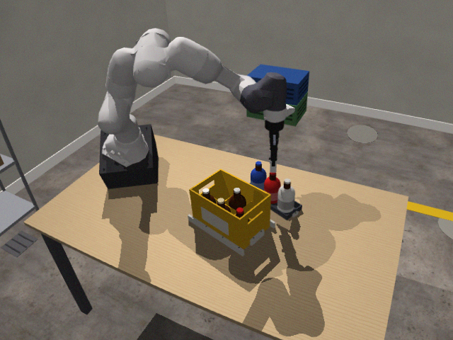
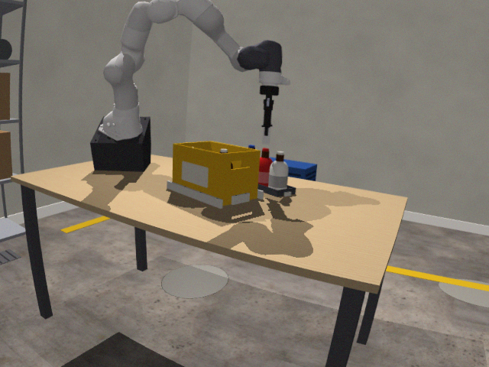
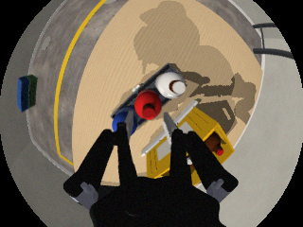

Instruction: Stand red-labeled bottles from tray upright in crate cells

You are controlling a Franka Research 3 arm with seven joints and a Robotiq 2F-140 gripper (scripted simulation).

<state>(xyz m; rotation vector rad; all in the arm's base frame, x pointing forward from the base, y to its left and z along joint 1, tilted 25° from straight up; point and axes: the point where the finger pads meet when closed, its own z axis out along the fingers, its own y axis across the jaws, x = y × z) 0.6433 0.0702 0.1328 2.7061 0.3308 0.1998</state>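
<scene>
Right now the red-labeled bottle is 130 mm below my hand. Also, from my hand: blue-labeled bottle (130 mm below, 70 mm behind, 50 mm to the left); white-labeled bottle (130 mm below, 70 mm ahead, 50 mm to the right); yellow crate (190 mm to the right, 140 mm behind, 130 mm below).
</scene>
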